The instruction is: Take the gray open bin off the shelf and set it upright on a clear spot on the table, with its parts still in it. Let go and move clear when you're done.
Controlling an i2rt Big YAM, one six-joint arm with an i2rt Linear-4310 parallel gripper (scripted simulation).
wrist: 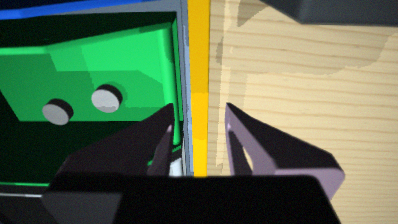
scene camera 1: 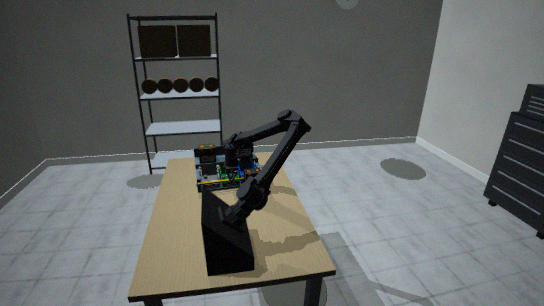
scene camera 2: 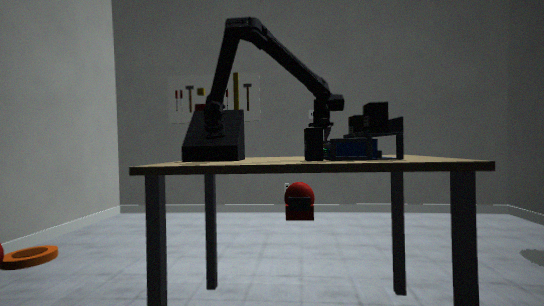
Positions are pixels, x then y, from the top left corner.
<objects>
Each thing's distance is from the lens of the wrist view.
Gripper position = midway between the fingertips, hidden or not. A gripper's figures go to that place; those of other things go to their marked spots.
my gripper (wrist: 199, 111): 13 cm
green bin (wrist: 127, 58): 18 cm
</objects>
